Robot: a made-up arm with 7 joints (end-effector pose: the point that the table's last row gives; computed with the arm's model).
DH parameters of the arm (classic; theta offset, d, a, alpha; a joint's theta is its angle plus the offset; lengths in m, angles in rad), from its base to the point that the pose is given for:
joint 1: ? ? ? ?
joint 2: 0 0 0 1.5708
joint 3: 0 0.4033 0.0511 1.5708
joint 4: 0 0 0.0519 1.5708
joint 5: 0 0.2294 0 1.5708
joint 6: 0 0 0.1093 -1.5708
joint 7: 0 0.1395 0 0
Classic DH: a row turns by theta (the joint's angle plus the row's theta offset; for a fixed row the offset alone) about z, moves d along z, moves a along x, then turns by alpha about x.
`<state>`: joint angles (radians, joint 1 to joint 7).
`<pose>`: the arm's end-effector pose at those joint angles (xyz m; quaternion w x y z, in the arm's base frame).
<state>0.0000 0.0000 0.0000 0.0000 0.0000 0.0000 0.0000</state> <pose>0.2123 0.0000 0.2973 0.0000 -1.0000 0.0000 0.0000</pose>
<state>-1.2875 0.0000 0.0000 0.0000 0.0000 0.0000 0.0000</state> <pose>0.0593 -0.2038 0.2973 0.0000 -0.7999 0.6002 0.0000</pose>
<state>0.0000 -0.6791 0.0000 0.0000 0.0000 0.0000 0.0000</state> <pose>0.1436 0.0000 0.4230 0.0000 -0.9429 0.0000 -0.3331</pose>
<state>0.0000 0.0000 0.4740 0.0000 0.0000 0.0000 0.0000</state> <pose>0.1889 0.0969 0.2973 0.0000 -0.9720 -0.2348 0.0000</pose>
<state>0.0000 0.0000 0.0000 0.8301 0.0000 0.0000 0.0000</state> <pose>0.4321 0.0000 0.5362 0.0000 -0.9151 0.0000 -0.4032</pose>
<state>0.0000 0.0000 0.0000 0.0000 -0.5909 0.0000 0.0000</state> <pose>0.1938 0.0609 0.2973 0.0000 -0.9567 -0.2912 0.0000</pose>
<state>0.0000 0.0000 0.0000 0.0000 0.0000 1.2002 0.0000</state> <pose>0.0126 0.0000 0.2844 0.0000 -0.8253 0.0000 0.5647</pose>
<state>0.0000 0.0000 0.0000 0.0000 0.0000 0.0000 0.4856</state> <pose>0.2123 0.0000 0.2973 0.0000 -0.9707 0.2404 0.0000</pose>
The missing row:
joint 1: 0 0.2629 0 -1.5708
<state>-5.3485 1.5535 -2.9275 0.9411 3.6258 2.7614 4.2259</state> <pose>0.2685 0.3825 0.5549 0.2156 -0.1233 0.8553 0.4547</pose>
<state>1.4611 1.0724 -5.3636 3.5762 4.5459 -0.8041 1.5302</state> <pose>0.0034 0.4579 0.7191 0.8624 -0.0751 -0.1869 -0.4644</pose>
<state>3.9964 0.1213 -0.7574 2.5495 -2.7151 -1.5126 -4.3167</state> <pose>-0.2190 -0.1198 0.7026 0.4606 0.6058 -0.6423 -0.0912</pose>
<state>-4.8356 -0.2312 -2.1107 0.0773 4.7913 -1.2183 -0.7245</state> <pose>0.1988 -0.0025 0.5083 0.0550 -0.5561 -0.5191 -0.6467</pose>
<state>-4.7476 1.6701 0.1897 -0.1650 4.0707 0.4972 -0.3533</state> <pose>-0.0268 -0.0014 0.2494 0.2865 0.5196 -0.5363 0.6002</pose>
